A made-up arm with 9 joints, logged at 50 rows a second.
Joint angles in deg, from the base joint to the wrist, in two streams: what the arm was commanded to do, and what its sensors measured. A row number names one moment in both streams.
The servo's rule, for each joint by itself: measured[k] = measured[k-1] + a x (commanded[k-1-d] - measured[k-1]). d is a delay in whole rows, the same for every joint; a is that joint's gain. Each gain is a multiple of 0.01, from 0.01 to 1. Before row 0 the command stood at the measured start. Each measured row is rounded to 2 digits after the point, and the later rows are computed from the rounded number. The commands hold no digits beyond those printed.
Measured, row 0:
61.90, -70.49, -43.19, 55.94, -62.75, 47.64, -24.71, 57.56, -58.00
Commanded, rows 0 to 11:
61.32, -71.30, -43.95, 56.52, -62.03, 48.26, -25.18, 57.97, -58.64
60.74, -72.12, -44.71, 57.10, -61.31, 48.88, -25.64, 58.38, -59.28
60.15, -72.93, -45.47, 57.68, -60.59, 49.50, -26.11, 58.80, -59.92
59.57, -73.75, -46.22, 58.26, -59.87, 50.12, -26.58, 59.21, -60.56
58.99, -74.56, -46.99, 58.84, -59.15, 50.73, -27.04, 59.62, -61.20
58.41, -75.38, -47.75, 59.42, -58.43, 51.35, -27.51, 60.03, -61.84
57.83, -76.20, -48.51, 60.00, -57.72, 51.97, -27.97, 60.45, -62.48
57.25, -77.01, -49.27, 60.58, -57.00, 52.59, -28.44, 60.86, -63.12
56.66, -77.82, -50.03, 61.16, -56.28, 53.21, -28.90, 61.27, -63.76
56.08, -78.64, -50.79, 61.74, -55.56, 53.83, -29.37, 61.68, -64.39
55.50, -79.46, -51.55, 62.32, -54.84, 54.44, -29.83, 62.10, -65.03
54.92, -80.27, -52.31, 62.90, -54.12, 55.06, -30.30, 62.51, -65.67
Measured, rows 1 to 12:
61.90, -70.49, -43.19, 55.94, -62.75, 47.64, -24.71, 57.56, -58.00
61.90, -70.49, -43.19, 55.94, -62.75, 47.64, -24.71, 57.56, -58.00
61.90, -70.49, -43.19, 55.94, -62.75, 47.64, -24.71, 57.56, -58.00
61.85, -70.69, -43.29, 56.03, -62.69, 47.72, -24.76, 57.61, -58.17
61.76, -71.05, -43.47, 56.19, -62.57, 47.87, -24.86, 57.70, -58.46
61.63, -71.52, -43.73, 56.41, -62.39, 48.08, -25.00, 57.83, -58.84
61.47, -72.08, -44.05, 56.69, -62.16, 48.35, -25.17, 58.00, -59.29
61.27, -72.70, -44.43, 57.01, -61.89, 48.66, -25.38, 58.19, -59.79
61.04, -73.37, -44.86, 57.37, -61.58, 49.01, -25.61, 58.41, -60.32
60.78, -74.08, -45.33, 57.76, -61.23, 49.39, -25.87, 58.65, -60.88
60.50, -74.81, -45.84, 58.18, -60.85, 49.81, -26.15, 58.92, -61.46
60.19, -75.56, -46.38, 58.63, -60.44, 50.25, -26.45, 59.20, -62.06
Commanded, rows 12 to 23:
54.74, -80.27, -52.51, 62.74, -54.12, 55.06, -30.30, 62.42, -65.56
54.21, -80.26, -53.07, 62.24, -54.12, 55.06, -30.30, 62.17, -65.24
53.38, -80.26, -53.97, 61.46, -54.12, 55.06, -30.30, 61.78, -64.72
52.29, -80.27, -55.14, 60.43, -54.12, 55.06, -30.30, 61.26, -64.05
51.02, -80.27, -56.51, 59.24, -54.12, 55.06, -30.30, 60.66, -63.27
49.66, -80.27, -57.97, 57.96, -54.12, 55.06, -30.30, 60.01, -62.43
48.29, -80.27, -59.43, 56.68, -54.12, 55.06, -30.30, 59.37, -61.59
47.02, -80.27, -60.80, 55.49, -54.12, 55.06, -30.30, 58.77, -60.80
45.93, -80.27, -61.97, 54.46, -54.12, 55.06, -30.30, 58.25, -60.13
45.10, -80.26, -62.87, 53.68, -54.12, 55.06, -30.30, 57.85, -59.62
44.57, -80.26, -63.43, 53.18, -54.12, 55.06, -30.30, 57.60, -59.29
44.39, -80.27, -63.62, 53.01, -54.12, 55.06, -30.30, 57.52, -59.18
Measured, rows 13 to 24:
59.86, -76.33, -46.95, 59.10, -60.00, 50.72, -26.77, 59.50, -62.67
59.51, -77.11, -47.55, 59.58, -59.54, 51.20, -27.11, 59.81, -63.28
59.14, -77.90, -48.17, 60.08, -59.05, 51.70, -27.46, 60.13, -63.90
58.79, -78.49, -48.73, 60.48, -58.61, 52.14, -27.77, 60.40, -64.33
58.42, -78.93, -49.29, 60.74, -58.21, 52.52, -28.05, 60.61, -64.57
58.02, -79.26, -49.90, 60.85, -57.84, 52.85, -28.30, 60.75, -64.61
57.56, -79.51, -50.58, 60.79, -57.51, 53.14, -28.52, 60.81, -64.46
57.04, -79.70, -51.35, 60.56, -57.20, 53.39, -28.72, 60.79, -64.15
56.45, -79.84, -52.21, 60.17, -56.92, 53.61, -28.89, 60.70, -63.70
55.80, -79.95, -53.15, 59.65, -56.67, 53.80, -29.05, 60.54, -63.15
55.10, -80.03, -54.14, 59.03, -56.44, 53.96, -29.19, 60.33, -62.54
54.37, -80.09, -55.16, 58.34, -56.23, 54.10, -29.31, 60.08, -61.91

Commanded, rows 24 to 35:
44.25, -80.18, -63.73, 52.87, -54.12, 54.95, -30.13, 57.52, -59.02
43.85, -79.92, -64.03, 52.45, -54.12, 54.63, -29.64, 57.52, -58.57
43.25, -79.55, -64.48, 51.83, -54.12, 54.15, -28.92, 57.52, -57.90
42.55, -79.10, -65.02, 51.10, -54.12, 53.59, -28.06, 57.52, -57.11
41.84, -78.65, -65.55, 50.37, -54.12, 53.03, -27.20, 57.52, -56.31
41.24, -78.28, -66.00, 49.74, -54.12, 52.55, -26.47, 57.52, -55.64
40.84, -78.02, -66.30, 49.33, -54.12, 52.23, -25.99, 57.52, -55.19
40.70, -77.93, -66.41, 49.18, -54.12, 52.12, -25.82, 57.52, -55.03
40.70, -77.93, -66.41, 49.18, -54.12, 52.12, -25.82, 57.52, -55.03
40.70, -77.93, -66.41, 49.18, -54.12, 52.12, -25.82, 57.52, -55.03
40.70, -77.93, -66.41, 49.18, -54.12, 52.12, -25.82, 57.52, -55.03
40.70, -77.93, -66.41, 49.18, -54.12, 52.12, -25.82, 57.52, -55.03
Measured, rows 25 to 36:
53.63, -80.13, -56.16, 57.64, -56.04, 54.22, -29.42, 59.81, -61.31
52.91, -80.16, -57.11, 56.97, -55.87, 54.33, -29.52, 59.54, -60.78
52.23, -80.19, -57.96, 56.38, -55.71, 54.42, -29.61, 59.30, -60.36
51.59, -80.19, -58.71, 55.85, -55.57, 54.49, -29.67, 59.09, -60.01
50.97, -80.12, -59.40, 55.34, -55.44, 54.51, -29.67, 58.90, -59.64
50.35, -79.98, -60.06, 54.81, -55.32, 54.46, -29.59, 58.73, -59.19
49.73, -79.76, -60.70, 54.25, -55.21, 54.35, -29.42, 58.58, -58.65
49.10, -79.48, -61.33, 53.67, -55.11, 54.18, -29.18, 58.45, -58.04
48.47, -79.18, -61.94, 53.08, -55.02, 53.97, -28.88, 58.34, -57.42
47.86, -78.89, -62.51, 52.52, -54.94, 53.74, -28.56, 58.24, -56.84
47.29, -78.65, -63.02, 52.02, -54.87, 53.53, -28.26, 58.15, -56.37
46.76, -78.47, -63.46, 51.59, -54.80, 53.35, -27.99, 58.07, -56.02

